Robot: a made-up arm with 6 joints.
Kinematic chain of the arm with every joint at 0, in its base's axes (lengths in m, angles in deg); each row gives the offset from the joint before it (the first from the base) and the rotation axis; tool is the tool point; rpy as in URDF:
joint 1: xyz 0 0 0.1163 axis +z
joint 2: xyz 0 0 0 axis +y
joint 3: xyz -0.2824 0 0.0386 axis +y
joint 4: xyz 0.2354 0 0.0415 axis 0.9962 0 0.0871
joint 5: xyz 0 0 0 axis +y
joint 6: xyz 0.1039 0 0.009 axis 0.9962 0 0.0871
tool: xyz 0 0 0 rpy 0 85 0
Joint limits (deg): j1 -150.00..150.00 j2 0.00..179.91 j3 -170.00..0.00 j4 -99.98..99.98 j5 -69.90..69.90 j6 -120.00..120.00
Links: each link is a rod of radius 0.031 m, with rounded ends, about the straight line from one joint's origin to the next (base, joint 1, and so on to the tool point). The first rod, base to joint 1, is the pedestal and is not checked.
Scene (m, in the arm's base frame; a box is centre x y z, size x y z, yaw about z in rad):
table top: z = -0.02
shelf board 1: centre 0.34 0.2 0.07 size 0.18 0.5 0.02 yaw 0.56
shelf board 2: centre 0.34 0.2 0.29 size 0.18 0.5 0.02 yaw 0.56
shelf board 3: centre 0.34 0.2 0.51 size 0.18 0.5 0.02 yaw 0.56
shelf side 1: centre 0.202 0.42 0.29 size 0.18 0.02 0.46 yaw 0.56
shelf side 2: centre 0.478 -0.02 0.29 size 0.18 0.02 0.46 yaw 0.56
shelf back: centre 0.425 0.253 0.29 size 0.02 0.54 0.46 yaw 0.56
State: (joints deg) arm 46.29 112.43 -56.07 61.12 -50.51 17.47
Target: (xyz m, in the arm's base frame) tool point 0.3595 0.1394 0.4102
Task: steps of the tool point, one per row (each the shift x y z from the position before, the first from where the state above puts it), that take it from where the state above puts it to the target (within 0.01 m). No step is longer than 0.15 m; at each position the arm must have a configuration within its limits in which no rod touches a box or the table.
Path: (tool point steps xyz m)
1: -0.0629 -0.0223 0.0095
2: -0.0570 -0.0360 0.0001
3: -0.0480 -0.0469 -0.0096
4: 0.0432 0.0048 0.0726
5: 0.0285 -0.0261 0.0860
6: -0.0004 -0.0495 0.0896
7: 0.0460 0.0311 0.0104
8: 0.0481 0.0302 0.0000
9: 0.0484 0.0280 -0.0104

